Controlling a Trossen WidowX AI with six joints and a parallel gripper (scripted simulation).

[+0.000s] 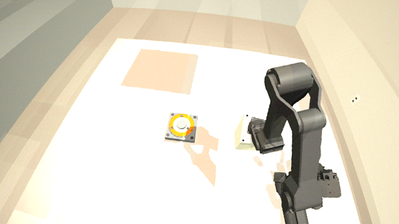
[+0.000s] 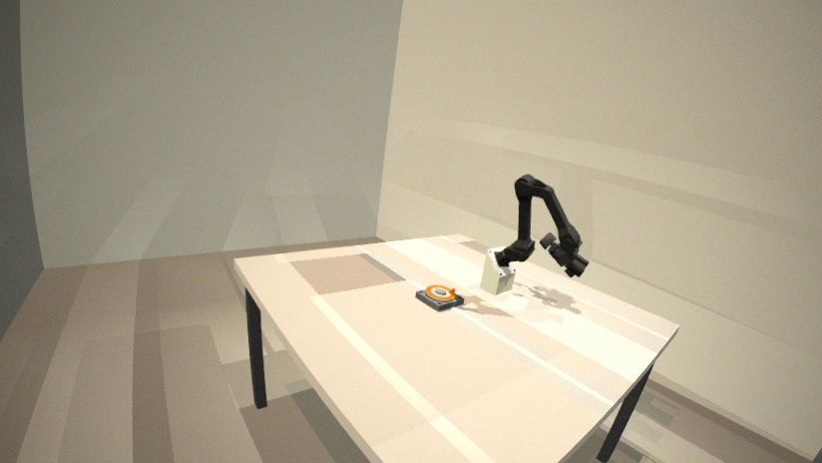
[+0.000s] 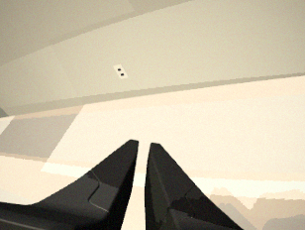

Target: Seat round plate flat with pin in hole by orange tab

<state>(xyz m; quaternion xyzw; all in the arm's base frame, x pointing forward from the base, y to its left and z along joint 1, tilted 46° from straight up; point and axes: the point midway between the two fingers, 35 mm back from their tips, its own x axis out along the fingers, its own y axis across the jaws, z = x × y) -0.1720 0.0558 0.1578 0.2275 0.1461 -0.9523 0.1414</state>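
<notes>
The grey square base is 490 mm ahead of my gripper tip, 140 mm to the right of it and 150 mm below it.
</notes>
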